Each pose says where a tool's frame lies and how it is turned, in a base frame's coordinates. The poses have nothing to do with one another.
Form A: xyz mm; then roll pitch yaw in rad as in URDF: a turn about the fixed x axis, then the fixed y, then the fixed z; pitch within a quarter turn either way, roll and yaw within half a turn.
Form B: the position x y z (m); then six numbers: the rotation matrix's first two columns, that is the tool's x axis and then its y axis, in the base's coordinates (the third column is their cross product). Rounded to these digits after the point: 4 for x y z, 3 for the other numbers.
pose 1, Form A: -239.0 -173.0 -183.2 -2.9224 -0.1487 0.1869
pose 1, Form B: -0.2390 -0.1730 -0.1832 0.972 0.184 0.148 0.213 -0.953 -0.215
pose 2, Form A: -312.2 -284.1 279.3 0.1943 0.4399 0.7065
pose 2, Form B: -0.3122 -0.2841 0.2793 0.688 0.587 -0.426 -0.574 0.800 0.175
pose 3, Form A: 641.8 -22.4 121.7 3.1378 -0.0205 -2.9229
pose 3, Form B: 0.6418 -0.0224 0.1217 -0.976 -0.217 0.020 -0.217 0.976 0.004
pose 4, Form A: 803.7 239.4 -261.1 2.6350 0.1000 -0.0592
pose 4, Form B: 0.8037 0.2394 -0.2611 0.993 -0.059 -0.100 -0.003 -0.876 0.483
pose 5, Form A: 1.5 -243.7 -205.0 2.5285 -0.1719 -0.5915
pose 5, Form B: 0.0015 -0.2437 -0.2050 0.818 -0.549 0.171 -0.538 -0.624 0.567
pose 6, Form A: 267.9 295.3 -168.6 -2.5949 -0.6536 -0.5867
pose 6, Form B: 0.2679 0.2953 -0.1686 0.661 -0.440 0.608 -0.210 -0.886 -0.413
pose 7, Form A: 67.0 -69.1 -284.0 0.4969 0.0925 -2.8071
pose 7, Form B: 0.0670 -0.0691 -0.2840 -0.941 -0.327 -0.092 0.247 -0.845 0.475
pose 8, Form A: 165.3 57.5 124.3 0.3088 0.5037 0.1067
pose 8, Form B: 0.1653 0.0575 0.1243 0.871 0.093 -0.483 0.044 0.963 0.266
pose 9, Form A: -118.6 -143.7 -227.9 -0.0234 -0.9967 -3.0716
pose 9, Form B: -0.1186 -0.1437 -0.2279 -0.542 -0.038 0.840 0.050 -0.999 -0.013
